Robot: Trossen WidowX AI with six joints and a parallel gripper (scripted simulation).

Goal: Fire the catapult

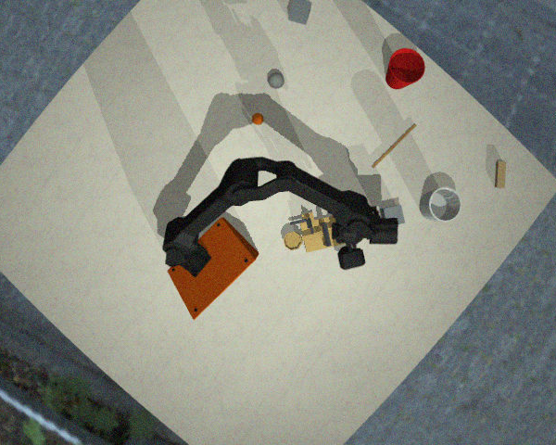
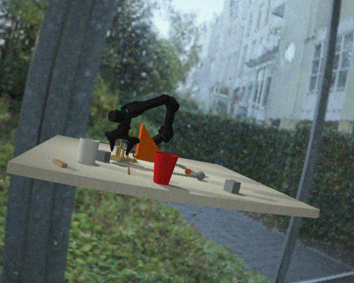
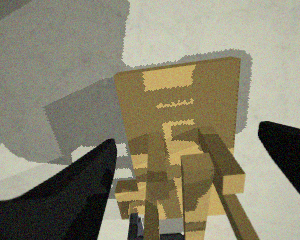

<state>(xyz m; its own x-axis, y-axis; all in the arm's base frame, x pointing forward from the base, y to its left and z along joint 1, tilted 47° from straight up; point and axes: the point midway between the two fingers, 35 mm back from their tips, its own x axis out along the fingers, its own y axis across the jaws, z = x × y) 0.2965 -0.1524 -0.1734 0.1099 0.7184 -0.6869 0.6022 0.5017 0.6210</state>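
Right now my gripper tip is 90 mm short of the orange ball, 360 mm to the right of it and 20 mm above it. Round my gripper tip: wooden catapult 50 mm behind, 60 mm to the left, 20 mm above; white mug 220 mm ahead, 160 mm to the right, 10 mm below; thin wooden stick 280 mm ahead, 30 mm to the left, 30 mm below.
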